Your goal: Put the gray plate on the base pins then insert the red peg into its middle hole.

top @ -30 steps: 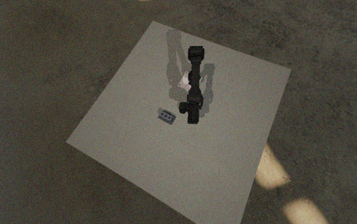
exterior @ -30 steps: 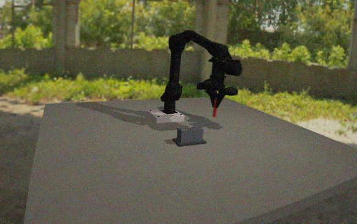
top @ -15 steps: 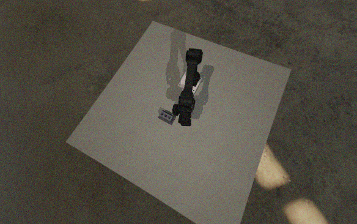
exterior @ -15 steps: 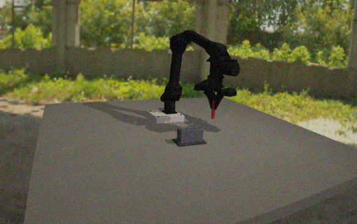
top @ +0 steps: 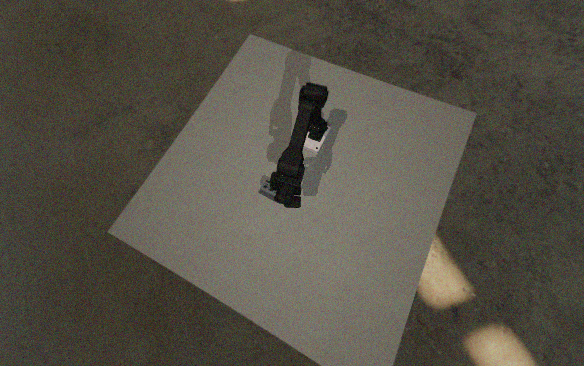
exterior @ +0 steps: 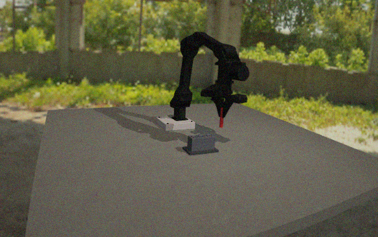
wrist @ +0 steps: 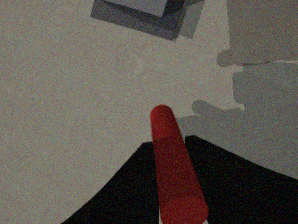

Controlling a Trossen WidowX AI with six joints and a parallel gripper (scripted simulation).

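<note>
Now: the gray plate 3 cm ahead of my gripper tip, 10 cm to the right of it and 7 cm below it. The rest, counted from my gripper tip: red peg: right at my gripper tip.
</note>
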